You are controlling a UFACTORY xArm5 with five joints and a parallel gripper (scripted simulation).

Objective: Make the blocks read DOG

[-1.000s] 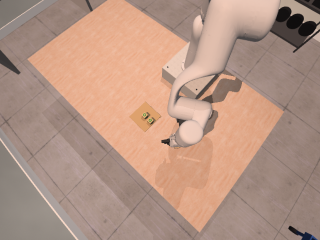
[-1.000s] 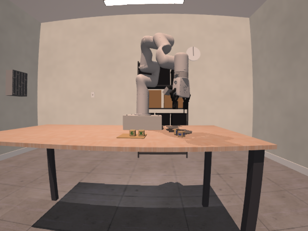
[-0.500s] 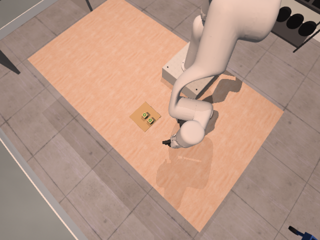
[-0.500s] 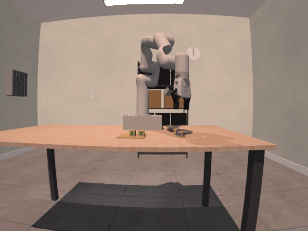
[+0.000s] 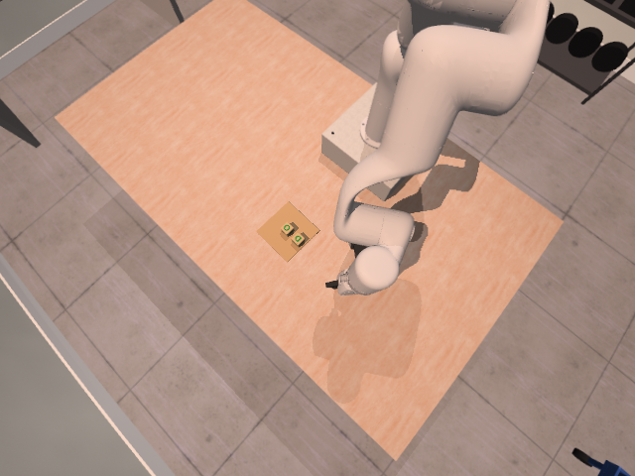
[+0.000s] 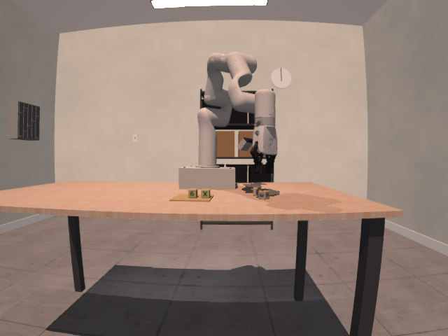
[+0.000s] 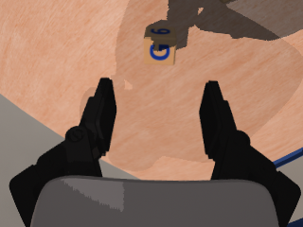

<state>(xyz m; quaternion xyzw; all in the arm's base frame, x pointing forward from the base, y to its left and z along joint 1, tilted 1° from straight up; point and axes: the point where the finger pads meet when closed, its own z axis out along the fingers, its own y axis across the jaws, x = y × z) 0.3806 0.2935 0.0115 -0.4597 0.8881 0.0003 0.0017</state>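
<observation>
The blue-lettered block is 9 cm below my hand. The rest, counted from my hand: mat: 26 cm to the right, 11 cm below, 3 cm ahead.
</observation>
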